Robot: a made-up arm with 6 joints. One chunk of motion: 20 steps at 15 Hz.
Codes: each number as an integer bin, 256 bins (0 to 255) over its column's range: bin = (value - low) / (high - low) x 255, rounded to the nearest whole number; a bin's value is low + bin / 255 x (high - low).
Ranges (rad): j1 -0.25..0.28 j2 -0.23..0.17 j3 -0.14..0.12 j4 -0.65..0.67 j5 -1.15..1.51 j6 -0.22..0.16
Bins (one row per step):
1: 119 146 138 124 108 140
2: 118 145 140 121 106 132
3: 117 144 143 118 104 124
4: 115 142 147 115 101 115
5: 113 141 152 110 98 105
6: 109 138 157 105 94 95
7: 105 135 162 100 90 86
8: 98 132 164 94 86 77
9: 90 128 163 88 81 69
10: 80 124 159 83 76 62
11: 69 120 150 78 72 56
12: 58 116 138 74 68 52
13: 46 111 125 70 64 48
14: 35 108 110 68 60 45
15: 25 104 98 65 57 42
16: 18 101 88 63 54 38
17: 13 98 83 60 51 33
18: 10 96 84 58 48 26
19: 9 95 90 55 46 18
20: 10 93 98 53 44 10
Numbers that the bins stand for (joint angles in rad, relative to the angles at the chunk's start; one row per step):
1: -0.0027 -0.0010 0.0007 -0.0081 -0.0234 -0.0114
2: -0.0047 -0.0025 0.0027 -0.0236 -0.0443 -0.0233
3: -0.0068 -0.0041 0.0058 -0.0392 -0.0651 -0.0352
4: -0.0110 -0.0073 0.0099 -0.0547 -0.0964 -0.0486
5: -0.0151 -0.0088 0.0150 -0.0806 -0.1277 -0.0635
6: -0.0235 -0.0135 0.0201 -0.1065 -0.1695 -0.0784
7: -0.0318 -0.0182 0.0252 -0.1324 -0.2112 -0.0918
8: -0.0463 -0.0229 0.0272 -0.1634 -0.2529 -0.1053
9: -0.0629 -0.0292 0.0262 -0.1945 -0.3051 -0.1172
10: -0.0837 -0.0355 0.0221 -0.2204 -0.3572 -0.1276
11: -0.1066 -0.0418 0.0129 -0.2462 -0.3989 -0.1365
12: -0.1295 -0.0480 0.0007 -0.2669 -0.4407 -0.1425
13: -0.1544 -0.0559 -0.0125 -0.2876 -0.4824 -0.1485
14: -0.1773 -0.0606 -0.0278 -0.2980 -0.5241 -0.1529
15: -0.1980 -0.0669 -0.0401 -0.3135 -0.5554 -0.1574
16: -0.2126 -0.0716 -0.0503 -0.3239 -0.5867 -0.1634
17: -0.2230 -0.0763 -0.0554 -0.3394 -0.6180 -0.1708
18: -0.2292 -0.0794 -0.0544 -0.3498 -0.6493 -0.1813
19: -0.2313 -0.0810 -0.0482 -0.3653 -0.6702 -0.1932
20: -0.2292 -0.0841 -0.0401 -0.3756 -0.6910 -0.2051

